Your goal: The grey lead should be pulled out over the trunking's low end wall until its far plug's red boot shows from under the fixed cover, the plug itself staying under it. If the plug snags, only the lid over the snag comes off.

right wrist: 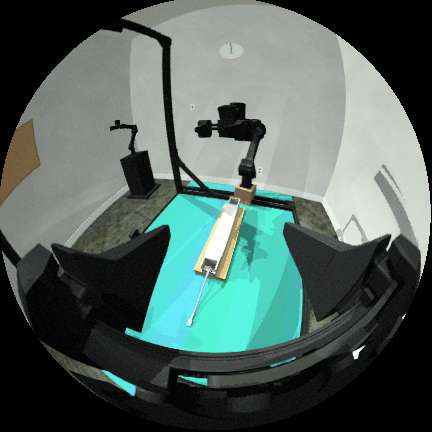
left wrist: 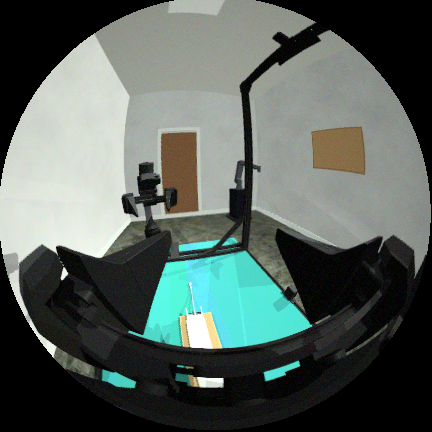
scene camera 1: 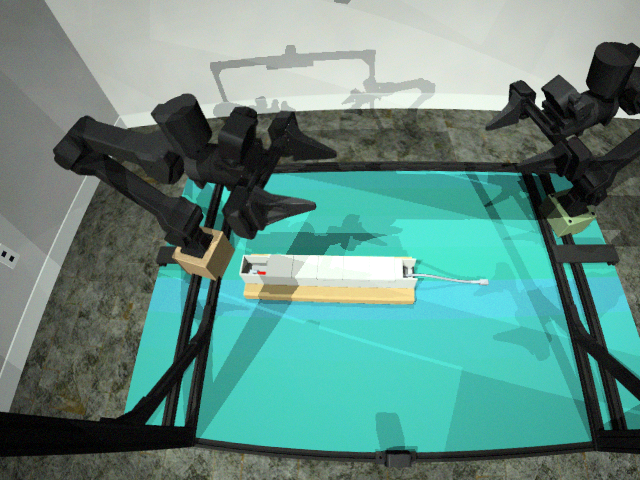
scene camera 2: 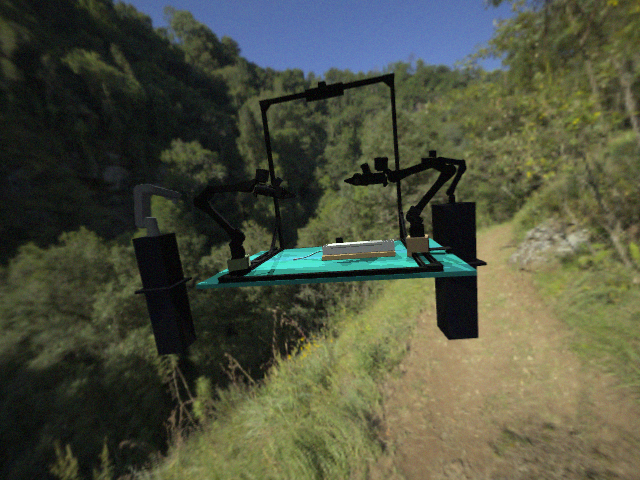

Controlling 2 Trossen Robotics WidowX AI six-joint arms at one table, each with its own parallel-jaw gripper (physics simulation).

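Where they show: left gripper, fingertip midpoint: (right wrist: 207,128) (left wrist: 224,235) (scene camera 1: 326,178) (scene camera 2: 346,181); right gripper, fingertip midpoint: (right wrist: 228,229) (left wrist: 152,212) (scene camera 1: 500,147) (scene camera 2: 295,196); left arm's base, link origin: (right wrist: 245,185) (scene camera 1: 196,244) (scene camera 2: 417,236); right arm's base, link origin: (scene camera 1: 572,205) (scene camera 2: 238,257).
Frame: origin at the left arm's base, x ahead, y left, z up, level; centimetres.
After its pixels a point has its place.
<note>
The white trunking (scene camera 1: 330,282) (scene camera 2: 356,248) {x 31.1, y 6.0, z -4.5 cm} has a row of flat white lids (scene camera 1: 336,266) (left wrist: 199,332) along its top; both ends are open. Inside its left end in scene camera 1, a small red part (scene camera 1: 262,272) {x 16.1, y -0.2, z -5.9 cm} shows beside a grey bit, at the covers' edge. The grey lead (scene camera 1: 449,279) {x 58.7, y 10.0, z -7.2 cm} (left wrist: 193,300) {x 55.7, y 9.3, z -5.7 cm} (right wrist: 200,300) {x 59.8, y 10.6, z -7.6 cm} runs out of the other end and ends in a pale plug (scene camera 1: 483,282) {x 67.2, y 11.9, z -8.5 cm} (right wrist: 189,323) {x 67.6, y 12.6, z -8.6 cm} beyond the trunking. My left gripper (scene camera 1: 324,179) {x 35.0, y 0.0, z 32.4 cm} (left wrist: 224,235) {x 35.0, y 0.0, z 32.4 cm} is open and empty, high above the table. My right gripper (scene camera 1: 503,148) {x 58.3, y 17.6, z 27.4 cm} (right wrist: 228,229) {x 58.3, y 17.6, z 27.4 cm} is open and empty, high up.
A wooden board (scene camera 1: 330,293) {x 33.0, y -0.4, z -7.0 cm} (right wrist: 233,240) {x 33.3, y 8.7, z -7.0 cm} lies under the trunking on the turquoise table (scene camera 1: 330,372) {x 37.9, y -17.1, z -9.4 cm}. The left arm's tan base block (scene camera 1: 219,255) {x 5.0, y 0.1, z -3.4 cm} stands near the trunking's left end in scene camera 1. Black frame rails run along the table's sides.
</note>
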